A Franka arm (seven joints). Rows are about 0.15 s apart.
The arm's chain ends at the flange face. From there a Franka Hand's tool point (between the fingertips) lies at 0.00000 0.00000 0.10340 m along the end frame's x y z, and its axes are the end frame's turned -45 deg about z.
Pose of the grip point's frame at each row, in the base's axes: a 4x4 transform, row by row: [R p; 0 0 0 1], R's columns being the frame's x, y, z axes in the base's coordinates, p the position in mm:
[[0.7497 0.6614 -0.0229 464.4], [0.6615 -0.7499 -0.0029 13.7], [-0.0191 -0.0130 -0.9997 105.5], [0 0 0 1]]
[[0.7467 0.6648 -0.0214 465.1], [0.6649 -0.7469 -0.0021 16.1], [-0.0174 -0.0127 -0.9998 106.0], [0 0 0 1]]
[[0.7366 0.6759 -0.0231 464.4], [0.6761 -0.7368 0.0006 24.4], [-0.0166 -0.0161 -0.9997 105.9], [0 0 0 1]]
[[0.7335 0.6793 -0.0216 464.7], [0.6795 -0.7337 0.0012 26.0], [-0.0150 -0.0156 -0.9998 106.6], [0 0 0 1]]
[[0.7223 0.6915 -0.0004 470.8], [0.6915 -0.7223 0.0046 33.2], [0.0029 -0.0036 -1.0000 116.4], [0 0 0 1]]
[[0.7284 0.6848 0.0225 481.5], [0.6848 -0.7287 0.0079 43.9], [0.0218 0.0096 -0.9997 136.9], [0 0 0 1]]
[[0.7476 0.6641 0.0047 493.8], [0.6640 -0.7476 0.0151 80.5], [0.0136 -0.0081 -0.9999 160.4], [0 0 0 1]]
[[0.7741 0.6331 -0.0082 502.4], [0.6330 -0.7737 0.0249 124.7], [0.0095 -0.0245 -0.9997 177.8], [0 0 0 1]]
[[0.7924 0.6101 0.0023 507.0], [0.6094 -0.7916 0.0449 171.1], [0.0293 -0.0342 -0.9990 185.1], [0 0 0 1]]
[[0.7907 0.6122 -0.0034 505.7], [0.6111 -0.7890 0.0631 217.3], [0.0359 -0.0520 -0.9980 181.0], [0 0 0 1]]
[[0.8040 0.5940 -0.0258 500.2], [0.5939 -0.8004 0.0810 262.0], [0.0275 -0.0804 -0.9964 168.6], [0 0 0 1]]
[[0.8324 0.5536 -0.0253 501.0], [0.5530 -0.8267 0.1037 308.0], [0.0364 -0.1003 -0.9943 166.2], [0 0 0 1]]
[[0.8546 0.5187 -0.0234 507.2], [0.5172 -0.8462 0.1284 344.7], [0.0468 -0.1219 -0.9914 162.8], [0 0 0 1]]
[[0.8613 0.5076 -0.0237 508.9], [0.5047 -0.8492 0.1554 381.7], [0.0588 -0.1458 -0.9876 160.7], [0 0 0 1]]
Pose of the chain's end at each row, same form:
[[0.9978 -0.0624 -0.0229 466.8], [-0.0625 -0.9980 -0.0029 14.0], [-0.0227 0.0043 -0.9997 208.9], [0 0 0 1]]
[[0.9981 -0.0579 -0.0214 467.3], [-0.0580 -0.9983 -0.0021 16.3], [-0.0213 0.0033 -0.9998 209.4], [0 0 0 1]]
[[0.9988 -0.0429 -0.0231 466.8], [-0.0429 -0.9991 0.0006 24.3], [-0.0231 0.0004 -0.9997 209.3], [0 0 0 1]]
[[0.9990 -0.0383 -0.0216 466.9], [-0.0383 -0.9993 0.0012 25.9], [-0.0216 -0.0004 -0.9998 210.0], [0 0 0 1]]
[[0.9997 -0.0218 -0.0004 470.8], [-0.0218 -0.9997 0.0046 32.7], [-0.0005 -0.0046 -1.0000 219.8], [0 0 0 1]]
[[0.9993 -0.0308 0.0225 479.2], [-0.0310 -0.9995 0.0079 43.1], [0.0222 -0.0086 -0.9997 240.3], [0 0 0 1]]
[[0.9982 -0.0590 0.0047 493.3], [-0.0591 -0.9982 0.0151 78.9], [0.0039 -0.0153 -0.9999 263.8], [0 0 0 1]]
[[0.9950 -0.0997 -0.0082 503.2], [-0.0995 -0.9947 0.0249 122.1], [-0.0106 -0.0240 -0.9997 281.2], [0 0 0 1]]
[[0.9917 -0.1289 0.0023 506.8], [-0.1288 -0.9907 0.0449 166.5], [-0.0035 -0.0449 -0.9990 288.4], [0 0 0 1]]
[[0.9920 -0.1262 -0.0034 506.1], [-0.1258 -0.9900 0.0631 210.8], [-0.0114 -0.0622 -0.9980 284.2], [0 0 0 1]]
[[0.9885 -0.1485 -0.0258 502.9], [-0.1460 -0.9859 0.0810 253.6], [-0.0374 -0.0763 -0.9964 271.6], [0 0 0 1]]
[[0.9800 -0.1971 -0.0253 503.6], [-0.1935 -0.9756 0.1037 297.3], [-0.0452 -0.0967 -0.9943 269.0], [0 0 0 1]]
[[0.9711 -0.2375 -0.0234 509.6], [-0.2326 -0.9641 0.1284 331.4], [-0.0531 -0.1193 -0.9914 265.3], [0 0 0 1]]
[[0.9680 -0.2501 -0.0237 511.4], [-0.2436 -0.9574 0.1554 365.6], [-0.0615 -0.1447 -0.9876 262.8], [0 0 0 1]]

